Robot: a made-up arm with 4 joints.
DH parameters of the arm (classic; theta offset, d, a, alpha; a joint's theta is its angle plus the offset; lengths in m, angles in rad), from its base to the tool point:
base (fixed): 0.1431 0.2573 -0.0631 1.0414
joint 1: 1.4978 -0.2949 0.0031 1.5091
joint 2: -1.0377 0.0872 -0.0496 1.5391
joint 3: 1.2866 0 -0.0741 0
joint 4: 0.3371 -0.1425 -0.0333 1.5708
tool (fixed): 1.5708 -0.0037 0 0
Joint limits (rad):
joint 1: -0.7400..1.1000
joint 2: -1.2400..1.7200
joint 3: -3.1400..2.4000
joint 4: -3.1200..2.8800
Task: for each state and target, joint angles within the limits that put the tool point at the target. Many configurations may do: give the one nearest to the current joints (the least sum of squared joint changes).
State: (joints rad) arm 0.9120 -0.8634 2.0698 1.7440
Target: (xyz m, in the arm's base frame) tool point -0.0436 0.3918 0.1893
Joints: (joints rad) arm 0.3125 -1.0753 1.6776 1.7985
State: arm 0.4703 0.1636 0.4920 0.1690
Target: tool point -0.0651 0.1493 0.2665
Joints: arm -0.2328 -0.1610 -0.4804 -0.1270
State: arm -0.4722 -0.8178 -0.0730 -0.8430
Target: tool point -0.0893 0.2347 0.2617
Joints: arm -0.2061 -0.2909 0.3802 -0.7178
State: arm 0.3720 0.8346 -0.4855 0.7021
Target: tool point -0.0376 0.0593 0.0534
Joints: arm 0.1108 1.0818 -1.0265 0.4201
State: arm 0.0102 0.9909 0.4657 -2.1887
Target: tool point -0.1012 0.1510 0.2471
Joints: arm 0.4134 0.0419 0.2407 -2.0724
